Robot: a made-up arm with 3 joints.
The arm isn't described. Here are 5 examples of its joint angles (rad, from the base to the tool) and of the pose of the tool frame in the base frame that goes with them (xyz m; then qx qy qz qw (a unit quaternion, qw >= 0)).
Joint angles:
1: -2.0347 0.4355 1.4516
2: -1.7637 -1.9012 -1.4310
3: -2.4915 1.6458 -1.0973
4: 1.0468 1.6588 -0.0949
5: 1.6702 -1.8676 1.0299
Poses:
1: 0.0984 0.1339 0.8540 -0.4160 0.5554 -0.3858 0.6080
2: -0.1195 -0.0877 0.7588 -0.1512 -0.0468 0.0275 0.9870
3: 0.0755 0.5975 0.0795 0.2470 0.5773 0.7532 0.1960
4: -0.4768 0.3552 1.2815 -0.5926 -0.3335 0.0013 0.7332
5: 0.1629 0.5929 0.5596 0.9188 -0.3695 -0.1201 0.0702
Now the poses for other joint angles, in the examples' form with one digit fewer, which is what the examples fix.
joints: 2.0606 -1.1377 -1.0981
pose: -0.237 -0.161 0.857 -0.072 -0.857 0.082 0.504
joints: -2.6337 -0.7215 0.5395
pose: -0.357 0.003 0.650 0.102 0.086 -0.500 0.856
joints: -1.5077 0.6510 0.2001
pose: 0.045 -0.042 0.186 -0.027 0.838 0.191 0.510
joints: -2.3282 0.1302 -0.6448
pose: 0.347 -0.009 0.372 0.119 0.364 0.334 0.862
